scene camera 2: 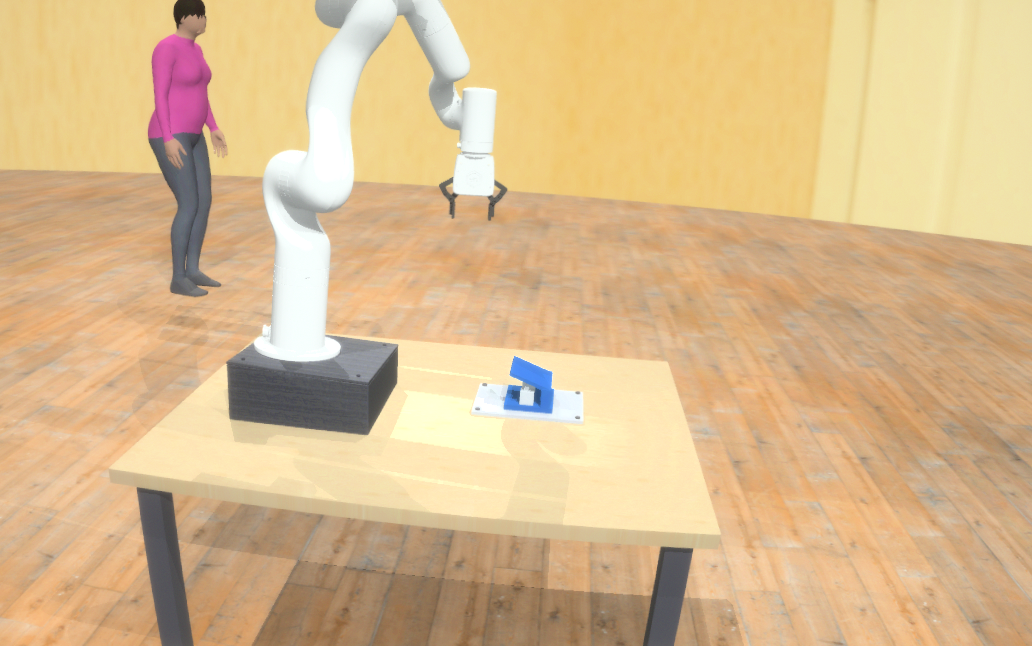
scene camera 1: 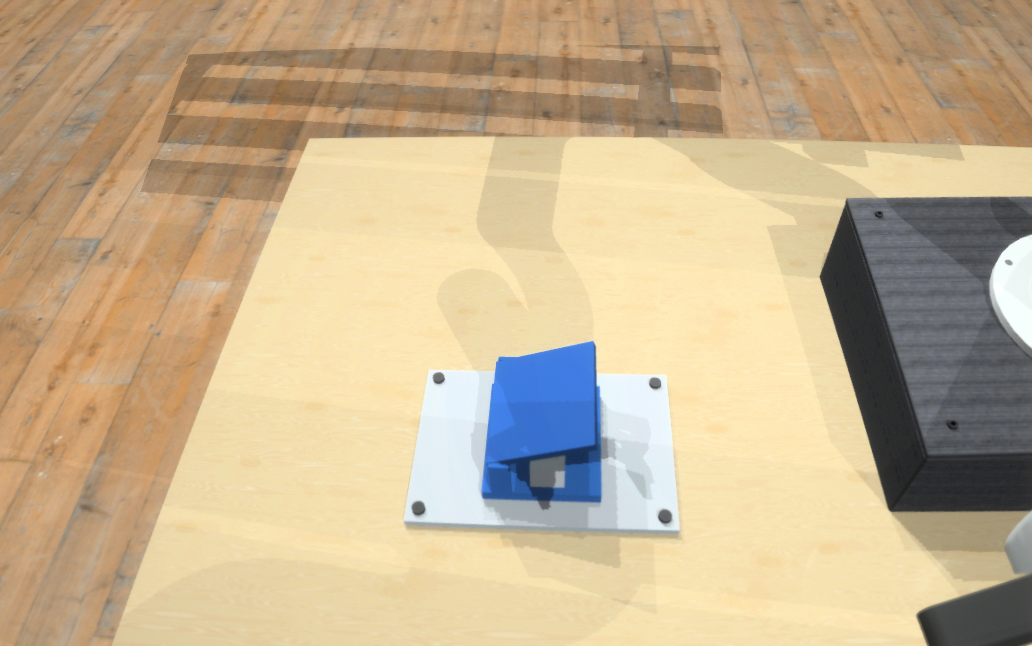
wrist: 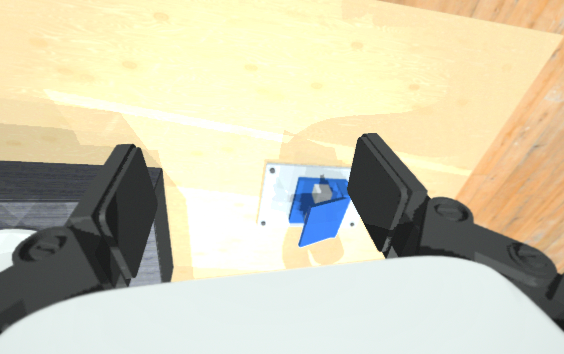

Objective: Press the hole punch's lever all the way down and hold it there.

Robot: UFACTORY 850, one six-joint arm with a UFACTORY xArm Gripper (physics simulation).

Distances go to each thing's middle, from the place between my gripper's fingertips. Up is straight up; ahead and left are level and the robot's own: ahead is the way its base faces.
Scene:
The blue lever (scene camera 1: 544,405) is 150 mm ahead of my hand, 330 mm to the right of it and 280 mm below it. From my hand the other things lie so: white plate (scene camera 1: 639,495) 150 mm ahead, 330 mm to the right, 350 mm below.

